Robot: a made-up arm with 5 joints. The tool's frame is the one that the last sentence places.
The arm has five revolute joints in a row. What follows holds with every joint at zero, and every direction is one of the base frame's. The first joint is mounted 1 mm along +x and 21.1 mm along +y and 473.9 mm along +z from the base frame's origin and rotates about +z. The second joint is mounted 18.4 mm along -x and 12.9 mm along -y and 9.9 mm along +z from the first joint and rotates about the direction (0, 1, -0.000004). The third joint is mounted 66.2 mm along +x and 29.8 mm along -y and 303.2 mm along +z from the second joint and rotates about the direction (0, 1, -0.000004). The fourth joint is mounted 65.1 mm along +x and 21.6 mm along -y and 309.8 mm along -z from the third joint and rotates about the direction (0, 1, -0.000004). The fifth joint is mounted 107.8 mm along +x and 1.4 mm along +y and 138.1 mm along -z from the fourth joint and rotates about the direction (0, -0.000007, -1). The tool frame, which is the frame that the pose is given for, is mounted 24.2 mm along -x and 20.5 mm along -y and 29.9 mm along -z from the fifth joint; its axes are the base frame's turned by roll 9.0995, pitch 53.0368 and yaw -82.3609 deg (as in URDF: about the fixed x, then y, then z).
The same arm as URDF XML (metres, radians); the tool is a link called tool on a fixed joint. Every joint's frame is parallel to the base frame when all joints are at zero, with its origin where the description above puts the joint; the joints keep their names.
<robot name="arm">
<joint name="tool_fixed" type="fixed"><parent link="link5"/><child link="tool"/><origin xyz="-0.0242 -0.0205 -0.0299" rpy="0.1588 0.9257 -1.4375"/></joint>
<joint name="joint 5" type="continuous"><parent link="link4"/><child link="link5"/><origin xyz="0.1078 0.0014 -0.1381" rpy="0 0 0"/><axis xyz="0 0 -1"/></joint>
<joint name="joint 4" type="continuous"><parent link="link3"/><child link="link4"/><origin xyz="0.0651 -0.0216 -0.3098" rpy="0 0 0"/><axis xyz="0 1 0"/></joint>
<joint name="joint 3" type="continuous"><parent link="link2"/><child link="link3"/><origin xyz="0.0662 -0.0298 0.3032" rpy="0 0 0"/><axis xyz="0 1 0"/></joint>
<joint name="joint 2" type="continuous"><parent link="link1"/><child link="link2"/><origin xyz="-0.0184 -0.0129 0.0099" rpy="0 0 0"/><axis xyz="0 1 0"/></joint>
<joint name="joint 1" type="continuous"><parent link="base_link"/><child link="link1"/><origin xyz="0.001 0.0211 0.4739" rpy="0 0 0"/><axis xyz="0 0 1"/></joint>
<link name="base_link"/>
<link name="link1"/>
<link name="link2"/>
<link name="link3"/>
<link name="link4"/>
<link name="link5"/>
<link name="tool"/>
</robot>

